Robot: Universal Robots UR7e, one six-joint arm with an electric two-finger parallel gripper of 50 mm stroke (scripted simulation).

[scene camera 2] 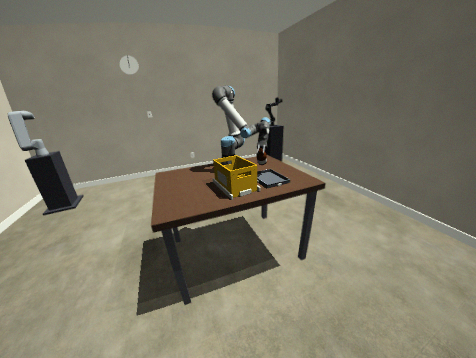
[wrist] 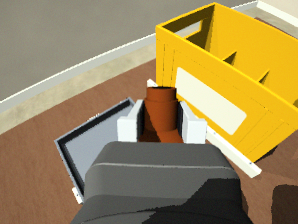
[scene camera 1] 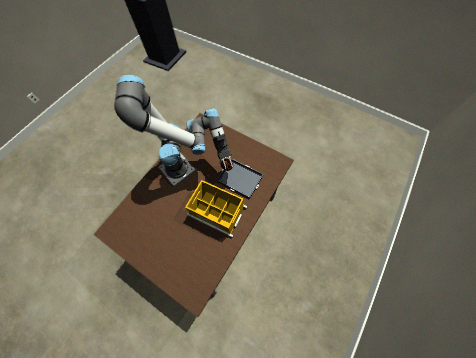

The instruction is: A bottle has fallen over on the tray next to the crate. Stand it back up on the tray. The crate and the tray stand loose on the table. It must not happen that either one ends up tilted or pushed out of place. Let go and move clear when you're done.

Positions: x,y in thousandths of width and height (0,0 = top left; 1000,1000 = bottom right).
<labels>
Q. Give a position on a yellow crate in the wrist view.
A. At 814,484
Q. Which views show the yellow crate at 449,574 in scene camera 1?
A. Scene camera 2, the wrist view and scene camera 1: all of them.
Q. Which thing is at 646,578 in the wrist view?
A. The gripper.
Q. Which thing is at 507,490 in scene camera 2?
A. A yellow crate.
</labels>
